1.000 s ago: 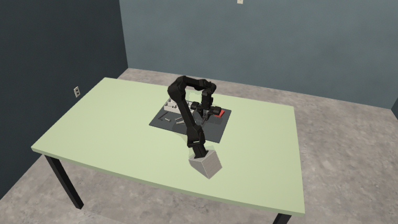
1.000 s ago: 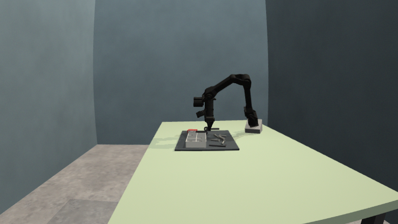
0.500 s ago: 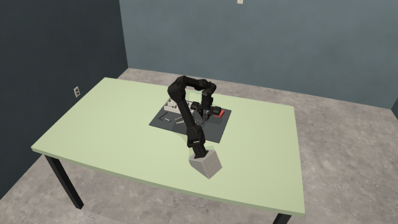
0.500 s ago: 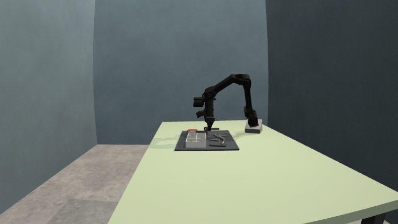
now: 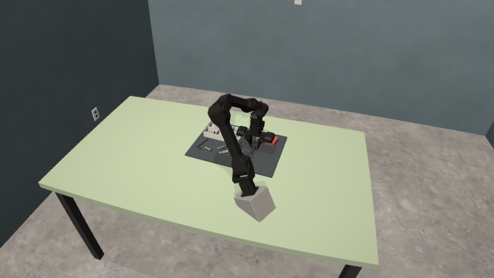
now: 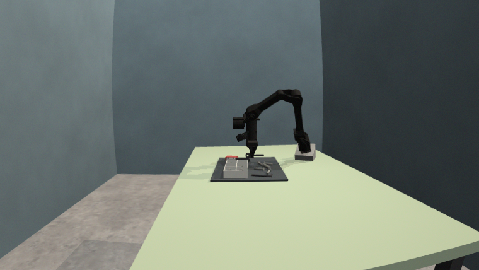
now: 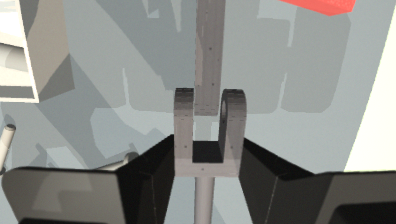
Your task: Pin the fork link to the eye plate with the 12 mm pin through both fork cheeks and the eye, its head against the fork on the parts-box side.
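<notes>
The eye plate lies 50 mm below my hand and 40 mm ahead of it. From my hand the other things lie so: red block: 120 mm ahead, 60 mm to the right, 60 mm below; white parts box: 210 mm to the left, 60 mm below, 60 mm ahead; mat: 100 mm to the left, 70 mm below, 10 mm ahead.
</notes>
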